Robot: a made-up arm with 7 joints.
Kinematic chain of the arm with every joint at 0, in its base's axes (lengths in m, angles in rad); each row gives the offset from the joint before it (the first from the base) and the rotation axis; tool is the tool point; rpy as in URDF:
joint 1: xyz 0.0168 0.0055 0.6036 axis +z
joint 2: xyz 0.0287 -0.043 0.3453 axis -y
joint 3: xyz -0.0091 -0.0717 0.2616 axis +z
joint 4: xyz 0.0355 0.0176 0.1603 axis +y
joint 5: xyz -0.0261 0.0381 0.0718 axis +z
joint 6: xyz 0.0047 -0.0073 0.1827 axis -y
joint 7: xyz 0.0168 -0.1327 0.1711 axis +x
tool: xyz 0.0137 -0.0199 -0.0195 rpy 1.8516 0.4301 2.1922
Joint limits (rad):
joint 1: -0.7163..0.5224
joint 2: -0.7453..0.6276
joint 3: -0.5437..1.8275
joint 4: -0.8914..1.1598
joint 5: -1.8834..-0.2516
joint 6: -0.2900..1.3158
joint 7: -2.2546..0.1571
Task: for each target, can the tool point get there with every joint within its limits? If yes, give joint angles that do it. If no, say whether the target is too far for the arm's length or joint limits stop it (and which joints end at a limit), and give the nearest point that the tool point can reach.
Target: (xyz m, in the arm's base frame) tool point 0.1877 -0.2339 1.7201
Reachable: yes | joints -0.1101 -0.6047 0.2175 -0.4687 -1.1259 0.0584 -0.8586
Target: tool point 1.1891 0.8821 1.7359
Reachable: no: too far | nearest point 0.6814 0.4003 1.4355 | short by 0.762 m
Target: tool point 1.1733 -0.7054 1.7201
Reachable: no: too far | nearest point 0.6966 -0.4124 1.4417 | short by 0.625 m
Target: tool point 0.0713 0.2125 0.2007
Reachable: no: joint limits stop it (at a limit: joint 1, joint 2, joint 4, joint 6) | nearest point -0.3101 0.3980 1.0905 | short by 0.986 m
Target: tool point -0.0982 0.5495 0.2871
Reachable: no: joint limits stop it (at a limit: joint 1, joint 2, joint 4, joint 6) | nearest point -0.3084 0.4026 1.0910 | short by 0.844 m
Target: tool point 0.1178 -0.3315 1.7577
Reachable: yes | joints -0.5454 -0.2517 0.6223 -0.0711 -0.4142 -0.0772 -0.8157
